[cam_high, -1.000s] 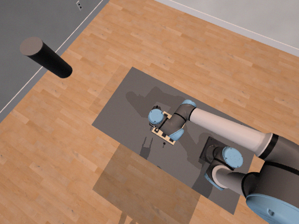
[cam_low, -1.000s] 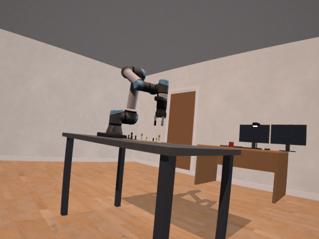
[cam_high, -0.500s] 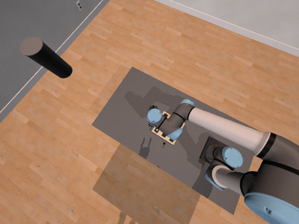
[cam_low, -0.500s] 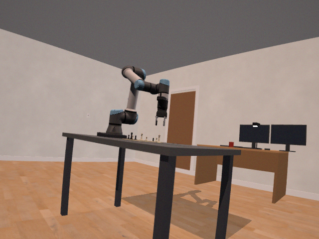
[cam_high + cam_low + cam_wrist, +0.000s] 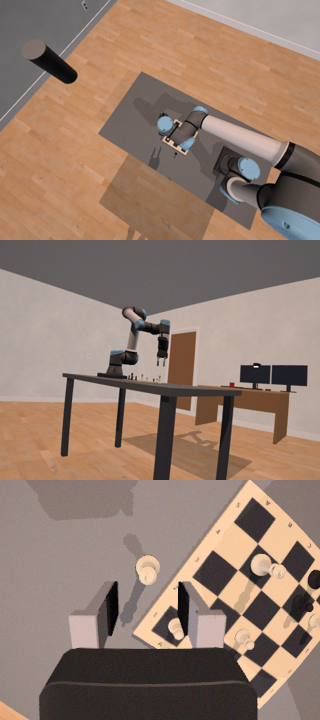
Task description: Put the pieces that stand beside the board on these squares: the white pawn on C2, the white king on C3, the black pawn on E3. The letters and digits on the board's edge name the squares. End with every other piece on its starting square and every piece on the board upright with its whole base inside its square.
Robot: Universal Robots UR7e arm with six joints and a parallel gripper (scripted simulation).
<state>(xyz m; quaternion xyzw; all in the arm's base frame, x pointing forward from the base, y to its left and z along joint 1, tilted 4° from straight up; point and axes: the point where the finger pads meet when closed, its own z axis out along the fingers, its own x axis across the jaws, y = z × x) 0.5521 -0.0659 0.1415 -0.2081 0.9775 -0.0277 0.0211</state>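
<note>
Now: the white piece 11 cm below my hand. Also, from my hand: chessboard: 14 cm behind, 1 cm to the right, 14 cm below; then large black piece: 19 cm behind, 8 cm to the right, 11 cm below.
</note>
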